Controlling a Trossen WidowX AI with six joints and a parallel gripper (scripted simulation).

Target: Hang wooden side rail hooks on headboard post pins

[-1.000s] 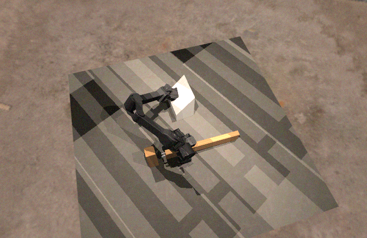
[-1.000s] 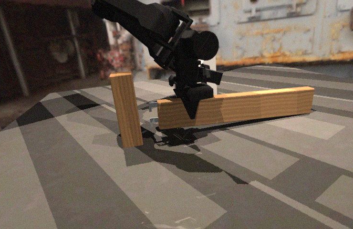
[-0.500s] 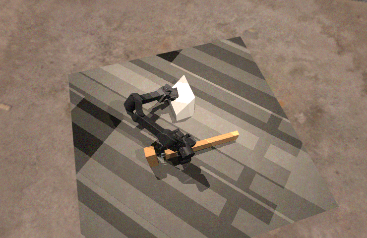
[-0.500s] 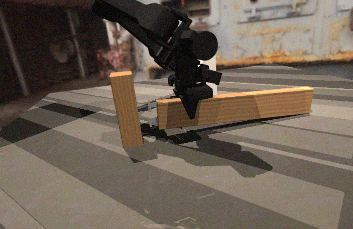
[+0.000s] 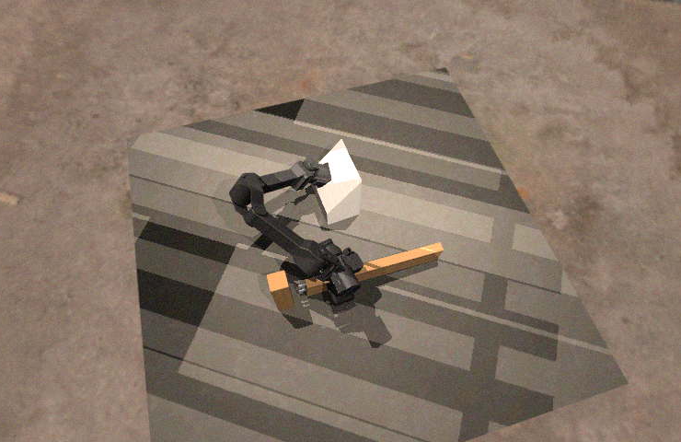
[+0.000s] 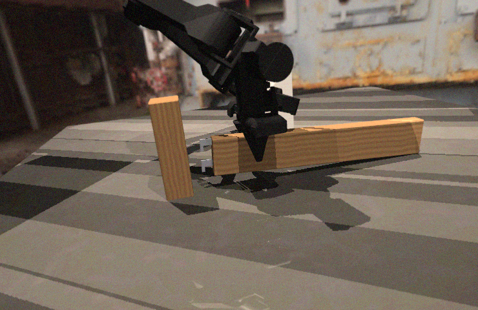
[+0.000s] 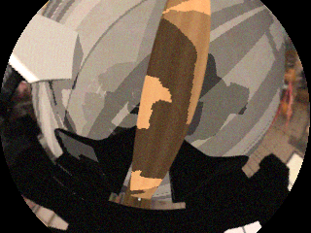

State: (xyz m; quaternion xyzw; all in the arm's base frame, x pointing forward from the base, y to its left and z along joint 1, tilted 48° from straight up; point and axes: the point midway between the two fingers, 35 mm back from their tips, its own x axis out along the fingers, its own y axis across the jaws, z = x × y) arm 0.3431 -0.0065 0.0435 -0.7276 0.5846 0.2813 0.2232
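My gripper tip is 15 cm to the left of the headboard post, 4 cm below it and 1 cm short of it.
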